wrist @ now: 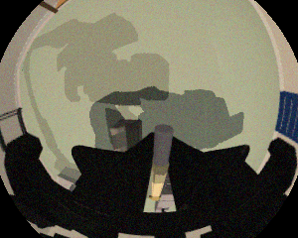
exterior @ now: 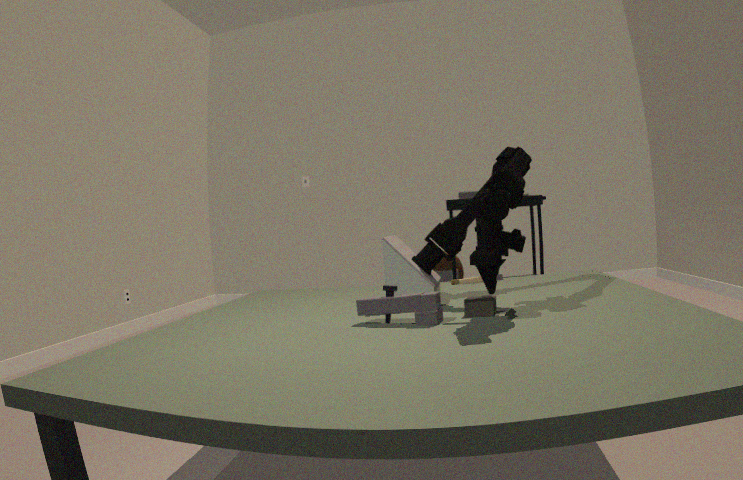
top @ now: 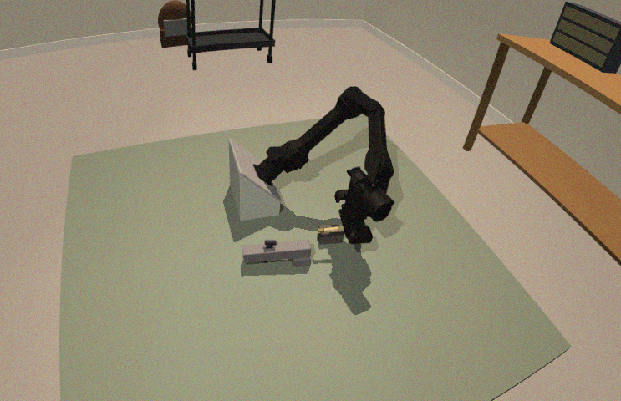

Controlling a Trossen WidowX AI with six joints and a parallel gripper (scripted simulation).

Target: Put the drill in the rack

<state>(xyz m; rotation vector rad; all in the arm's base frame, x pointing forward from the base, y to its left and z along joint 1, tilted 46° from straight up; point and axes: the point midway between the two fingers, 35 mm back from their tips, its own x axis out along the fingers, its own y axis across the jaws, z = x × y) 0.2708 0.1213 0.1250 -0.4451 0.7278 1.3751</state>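
The drill lies 40 mm to the right of my gripper tip, 30 mm above it and 10 mm behind it. Round my gripper tip: rack: 50 mm behind, 40 mm below, 20 mm to the right; grey block: 200 mm to the right, 20 mm below, 10 mm behind; dark key: 230 mm to the right, 20 mm behind.
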